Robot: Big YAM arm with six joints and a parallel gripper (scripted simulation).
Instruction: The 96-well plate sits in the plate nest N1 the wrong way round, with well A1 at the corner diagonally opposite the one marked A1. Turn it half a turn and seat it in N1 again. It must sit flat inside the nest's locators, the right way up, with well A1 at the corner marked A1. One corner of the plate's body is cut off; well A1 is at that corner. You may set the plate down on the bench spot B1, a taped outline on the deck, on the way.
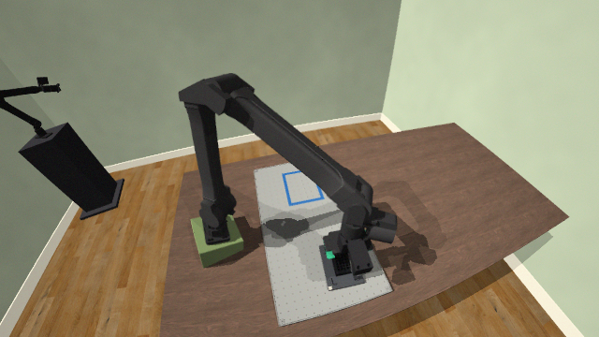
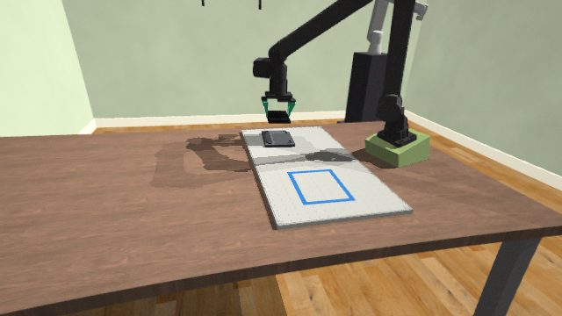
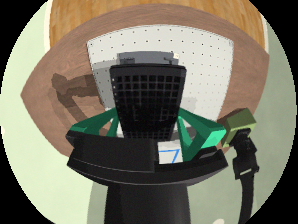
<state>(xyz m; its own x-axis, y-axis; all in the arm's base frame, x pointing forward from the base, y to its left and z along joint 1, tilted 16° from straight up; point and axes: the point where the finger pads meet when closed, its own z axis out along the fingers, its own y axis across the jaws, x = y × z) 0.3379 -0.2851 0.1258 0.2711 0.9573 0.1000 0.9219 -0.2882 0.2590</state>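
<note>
Now: hand 10 cm above the dark plate nest N1. The rest, counted from my hand: white corner mark: 9 cm below, 7 cm behind, 6 cm to the right; then black 96-well plate: right at my hand.
</note>
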